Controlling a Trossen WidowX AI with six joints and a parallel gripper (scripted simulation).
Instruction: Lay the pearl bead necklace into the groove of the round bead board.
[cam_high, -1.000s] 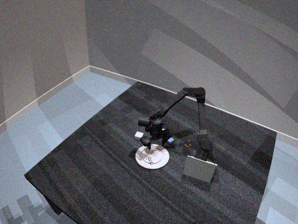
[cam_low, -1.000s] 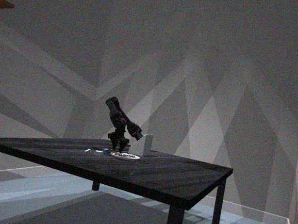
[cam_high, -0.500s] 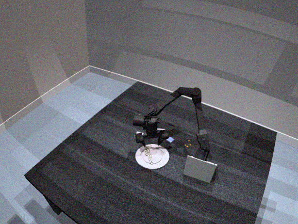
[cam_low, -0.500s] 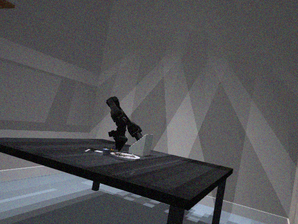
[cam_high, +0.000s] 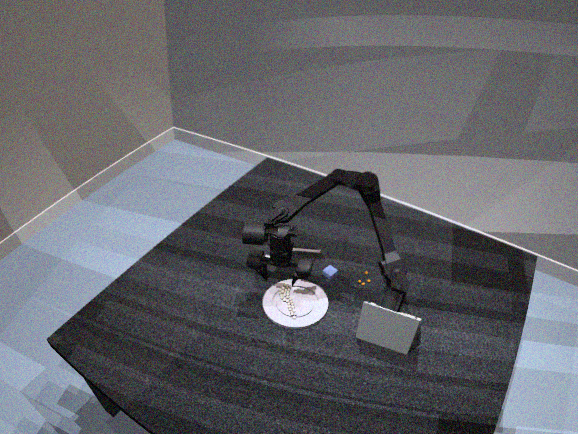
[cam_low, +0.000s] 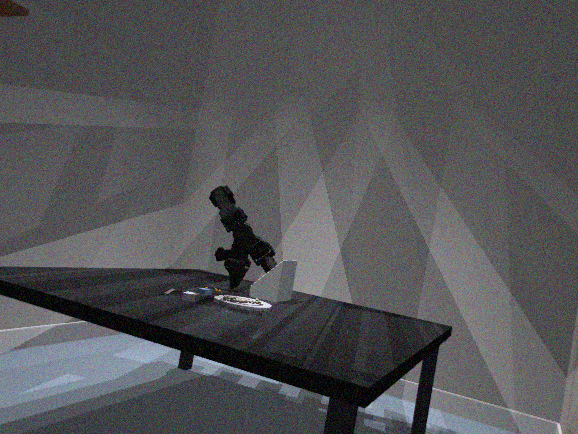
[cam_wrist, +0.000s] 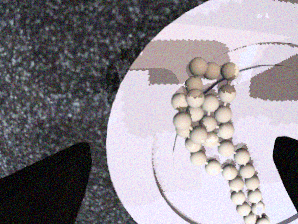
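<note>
Now: gripper tip 6 cm past the round white bead board, 5 cm above it and 1 cm to the right of it. From my gripper tip the other things lie so: small white block 10 cm ahead, 9 cm to the right, 4 cm below; small blue cube 17 cm to the right, 8 cm behind, 5 cm below; thin white stick 22 cm to the right, 5 cm below, 5 cm ahead.
</note>
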